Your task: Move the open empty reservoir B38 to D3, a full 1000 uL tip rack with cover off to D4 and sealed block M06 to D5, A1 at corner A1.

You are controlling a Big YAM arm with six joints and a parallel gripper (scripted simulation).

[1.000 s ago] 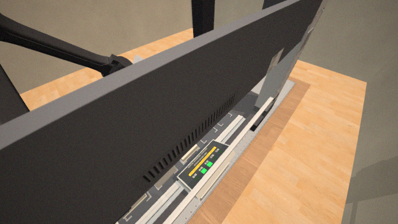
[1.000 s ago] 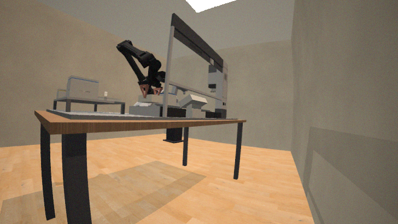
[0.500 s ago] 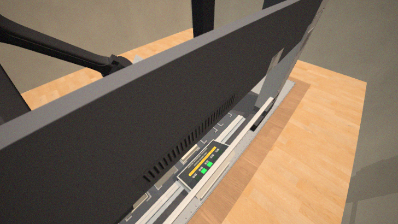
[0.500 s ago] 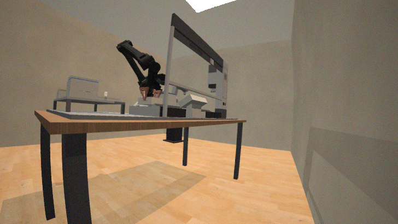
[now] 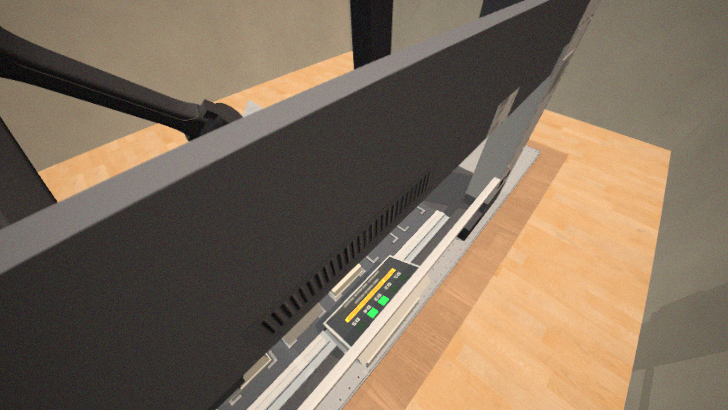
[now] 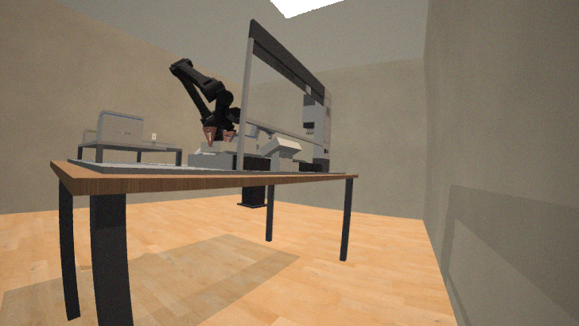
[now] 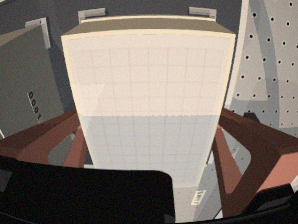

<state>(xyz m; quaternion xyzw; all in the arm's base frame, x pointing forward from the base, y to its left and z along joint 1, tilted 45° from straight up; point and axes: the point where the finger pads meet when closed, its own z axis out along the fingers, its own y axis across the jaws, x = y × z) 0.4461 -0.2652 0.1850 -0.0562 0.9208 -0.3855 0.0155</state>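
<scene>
My hand is 10 mm above the pale sealed deep-well block. The rest, counted from my hand: tall frame post (190 mm ahead, 140 mm above, 40 mm to the right); then rg label (230 mm to the left, 190 mm behind, 80 mm below); then cream one-well reservoir (250 mm to the left, 30 mm below, 30 mm behind).
</scene>
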